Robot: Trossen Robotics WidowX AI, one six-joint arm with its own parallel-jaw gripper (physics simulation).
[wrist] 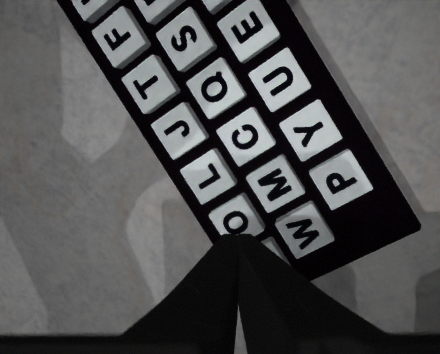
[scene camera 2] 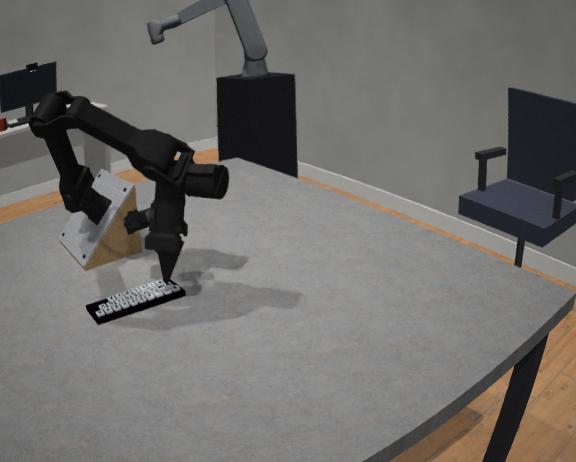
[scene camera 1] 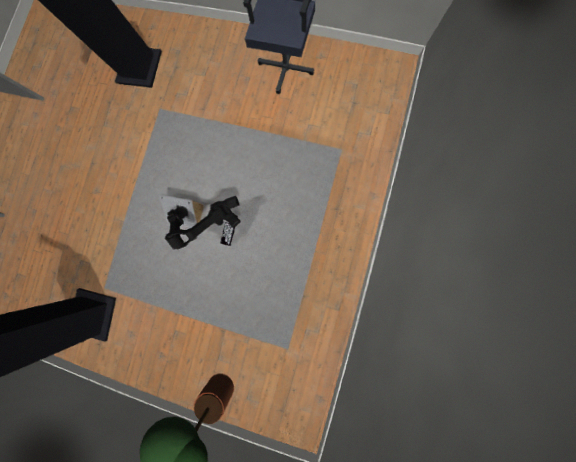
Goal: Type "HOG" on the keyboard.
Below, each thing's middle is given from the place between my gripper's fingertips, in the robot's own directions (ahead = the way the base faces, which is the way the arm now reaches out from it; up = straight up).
My gripper is now 20 mm above the O key (wrist: 237,216). Also, from my hand: black keyboard (scene camera 2: 91,308) (20 mm behind, 70 mm to the right, 30 mm below); then L key (wrist: 208,176) (20 mm to the right, 20 mm below).
